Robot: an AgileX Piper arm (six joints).
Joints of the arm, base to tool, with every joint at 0 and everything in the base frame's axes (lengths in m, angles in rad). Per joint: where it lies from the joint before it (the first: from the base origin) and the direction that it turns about. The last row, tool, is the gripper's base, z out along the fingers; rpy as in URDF.
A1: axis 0 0 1 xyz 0 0 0.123
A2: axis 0 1 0 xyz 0 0 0
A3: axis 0 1 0 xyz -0.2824 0 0.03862
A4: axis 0.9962 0 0.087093 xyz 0.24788 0 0.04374
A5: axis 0 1 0 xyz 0 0 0
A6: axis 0.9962 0 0.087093 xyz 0.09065 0 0.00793
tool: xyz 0 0 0 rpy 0 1.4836 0
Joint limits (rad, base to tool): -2.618..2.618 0..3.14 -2.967..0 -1.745..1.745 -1.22..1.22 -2.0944..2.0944
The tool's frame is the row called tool.
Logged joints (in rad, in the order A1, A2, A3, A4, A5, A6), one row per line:
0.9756 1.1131 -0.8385 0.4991 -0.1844 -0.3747
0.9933 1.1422 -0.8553 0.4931 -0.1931 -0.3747
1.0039 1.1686 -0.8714 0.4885 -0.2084 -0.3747
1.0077 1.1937 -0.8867 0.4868 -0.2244 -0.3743
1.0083 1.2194 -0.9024 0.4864 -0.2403 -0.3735
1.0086 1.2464 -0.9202 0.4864 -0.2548 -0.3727
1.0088 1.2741 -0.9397 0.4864 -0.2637 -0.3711
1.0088 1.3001 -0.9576 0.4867 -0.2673 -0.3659
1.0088 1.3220 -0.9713 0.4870 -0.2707 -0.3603
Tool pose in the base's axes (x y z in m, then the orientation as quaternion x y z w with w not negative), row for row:
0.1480 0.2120 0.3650 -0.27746 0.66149 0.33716 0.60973
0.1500 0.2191 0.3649 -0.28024 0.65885 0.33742 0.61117
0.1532 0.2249 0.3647 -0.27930 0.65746 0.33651 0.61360
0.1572 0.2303 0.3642 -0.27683 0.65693 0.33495 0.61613
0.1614 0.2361 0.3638 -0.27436 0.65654 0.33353 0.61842
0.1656 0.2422 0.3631 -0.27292 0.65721 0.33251 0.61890
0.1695 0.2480 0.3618 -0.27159 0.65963 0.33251 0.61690
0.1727 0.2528 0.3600 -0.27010 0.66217 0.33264 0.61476
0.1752 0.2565 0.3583 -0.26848 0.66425 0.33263 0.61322
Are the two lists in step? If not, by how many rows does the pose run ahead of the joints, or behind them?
The pose runs 1 row ahead of the joints: the pose in row i belongs to the joints in row i + 1.
